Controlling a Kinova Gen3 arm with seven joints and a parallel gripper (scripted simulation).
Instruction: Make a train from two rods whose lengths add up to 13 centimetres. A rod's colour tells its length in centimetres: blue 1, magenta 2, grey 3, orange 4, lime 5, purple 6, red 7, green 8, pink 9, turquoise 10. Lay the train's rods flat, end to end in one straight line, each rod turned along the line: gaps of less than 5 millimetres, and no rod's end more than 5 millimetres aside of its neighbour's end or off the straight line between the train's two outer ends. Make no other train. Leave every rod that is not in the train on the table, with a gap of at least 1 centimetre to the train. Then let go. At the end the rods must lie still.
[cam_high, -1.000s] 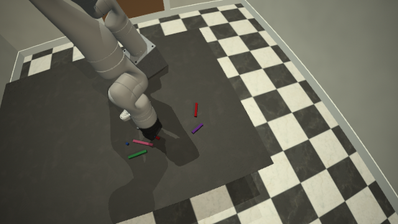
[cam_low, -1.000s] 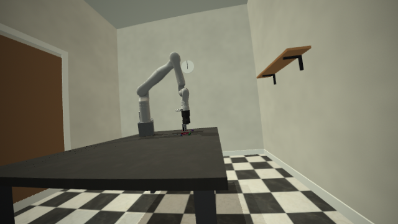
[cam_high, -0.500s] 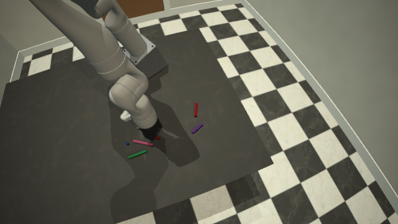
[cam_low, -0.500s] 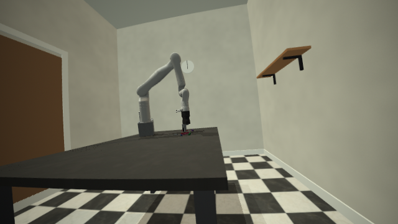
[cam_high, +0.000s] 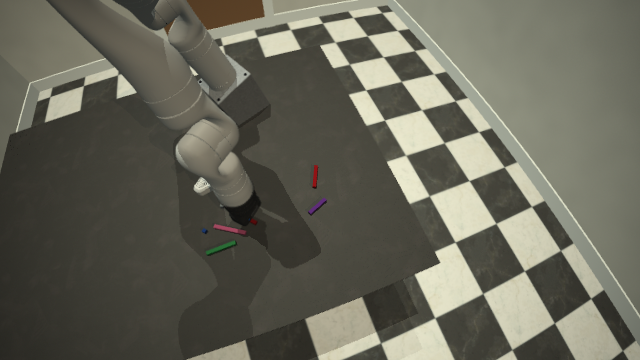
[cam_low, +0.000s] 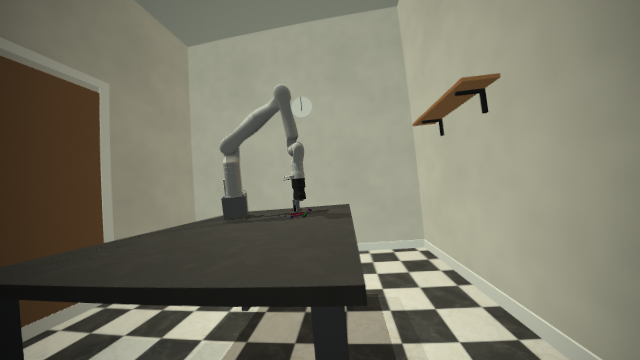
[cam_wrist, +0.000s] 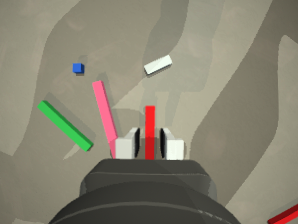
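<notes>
The pink rod lies 2 cm ahead of my hand, 5 cm to the right of it and 3 cm below it. Round my hand: green rod 6 cm ahead, 8 cm to the right, 3 cm below; short grey rod 6 cm behind, 5 cm to the right, 3 cm below; small blue rod 1 cm ahead, 11 cm to the right, 3 cm below.
</notes>
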